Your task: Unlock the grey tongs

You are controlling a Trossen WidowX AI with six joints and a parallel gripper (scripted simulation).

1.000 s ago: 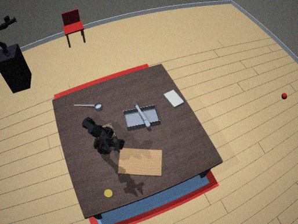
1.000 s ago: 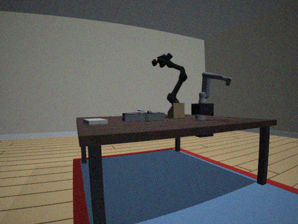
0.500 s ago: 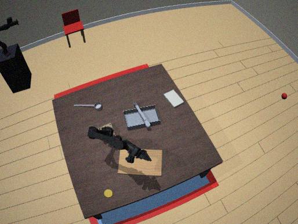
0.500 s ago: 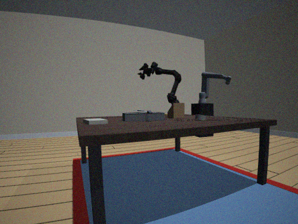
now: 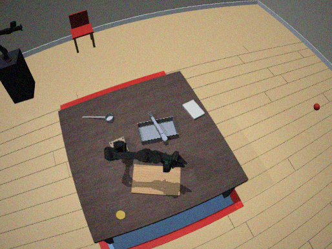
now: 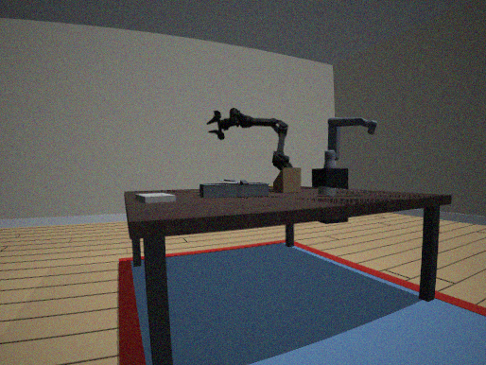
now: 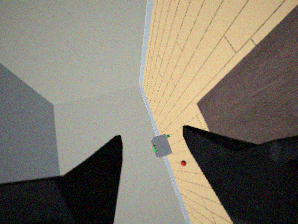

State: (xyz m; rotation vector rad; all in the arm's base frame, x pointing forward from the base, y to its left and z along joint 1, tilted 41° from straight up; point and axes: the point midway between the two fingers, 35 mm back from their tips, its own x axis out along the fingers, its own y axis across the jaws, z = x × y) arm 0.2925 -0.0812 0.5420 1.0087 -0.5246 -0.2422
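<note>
Right now the grey roasting tin is 520 mm to the left of my gripper tip, 380 mm below it and 30 mm behind it. Round my gripper tip: yellow disc (490 mm behind, 400 mm below, 100 mm to the right); then wooden board (400 mm below, 160 mm behind, 110 mm to the left); then white block (650 mm to the left, 400 mm below, 340 mm ahead).
</note>
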